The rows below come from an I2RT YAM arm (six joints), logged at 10 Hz.
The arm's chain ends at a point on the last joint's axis. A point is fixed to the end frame.
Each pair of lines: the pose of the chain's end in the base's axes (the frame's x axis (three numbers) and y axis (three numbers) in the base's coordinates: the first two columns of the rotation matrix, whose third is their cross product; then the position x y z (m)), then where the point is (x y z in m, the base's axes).
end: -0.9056 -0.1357 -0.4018 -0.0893 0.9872 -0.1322 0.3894 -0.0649 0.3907
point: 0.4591 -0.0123 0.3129
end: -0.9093 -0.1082 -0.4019 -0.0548 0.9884 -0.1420 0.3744 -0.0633 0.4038
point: 0.4460 -0.0139 0.3256
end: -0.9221 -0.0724 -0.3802 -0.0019 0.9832 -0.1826 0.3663 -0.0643 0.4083
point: 0.4389 -0.0223 0.3268
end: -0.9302 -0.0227 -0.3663 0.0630 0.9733 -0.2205 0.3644 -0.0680 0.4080
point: 0.4386 -0.0343 0.3241
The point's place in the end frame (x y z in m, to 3 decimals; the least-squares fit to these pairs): -0.039 0.056 0.095
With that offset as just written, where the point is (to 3 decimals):
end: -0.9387 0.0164 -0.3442 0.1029 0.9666 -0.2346 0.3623 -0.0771 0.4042
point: 0.436 -0.048 0.318
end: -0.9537 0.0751 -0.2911 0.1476 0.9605 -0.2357 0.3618 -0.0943 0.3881
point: 0.432 -0.069 0.298
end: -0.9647 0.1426 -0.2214 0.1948 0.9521 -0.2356 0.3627 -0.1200 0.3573
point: 0.428 -0.098 0.263
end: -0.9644 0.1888 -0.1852 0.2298 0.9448 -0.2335 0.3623 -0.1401 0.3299
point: 0.425 -0.120 0.233
